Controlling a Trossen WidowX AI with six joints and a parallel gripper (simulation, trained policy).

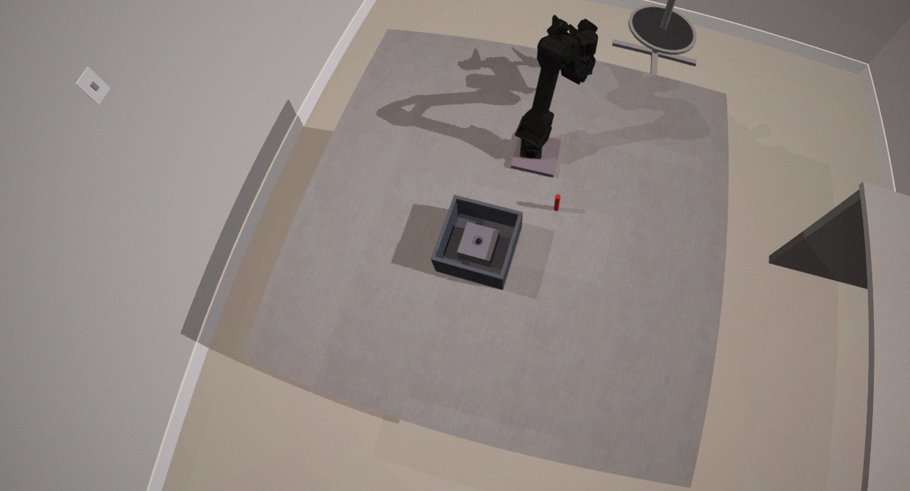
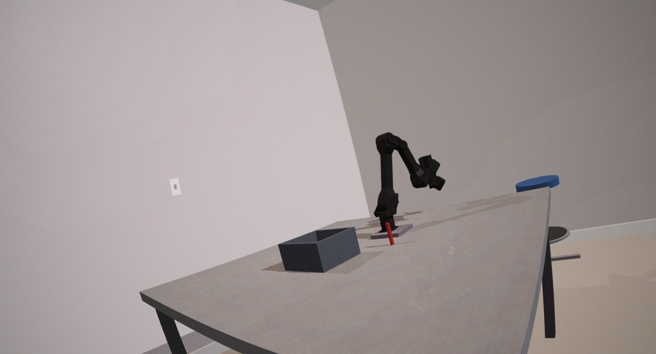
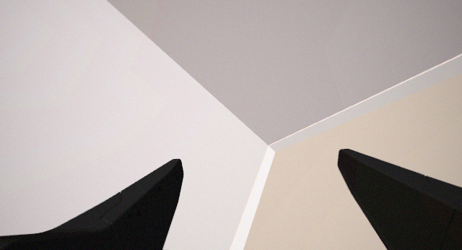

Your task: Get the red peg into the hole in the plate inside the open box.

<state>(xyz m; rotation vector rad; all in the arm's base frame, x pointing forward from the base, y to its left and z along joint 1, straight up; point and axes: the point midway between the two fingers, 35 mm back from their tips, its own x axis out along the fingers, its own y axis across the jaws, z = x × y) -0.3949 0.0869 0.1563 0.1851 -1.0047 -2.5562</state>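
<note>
My gripper tip is 61 cm short of the red peg, 1 cm to the right of it and 14 cm above it. Round my gripper tip: box (76 cm ahead, 19 cm to the right, 15 cm below); plate (76 cm ahead, 19 cm to the right, 13 cm below).
</note>
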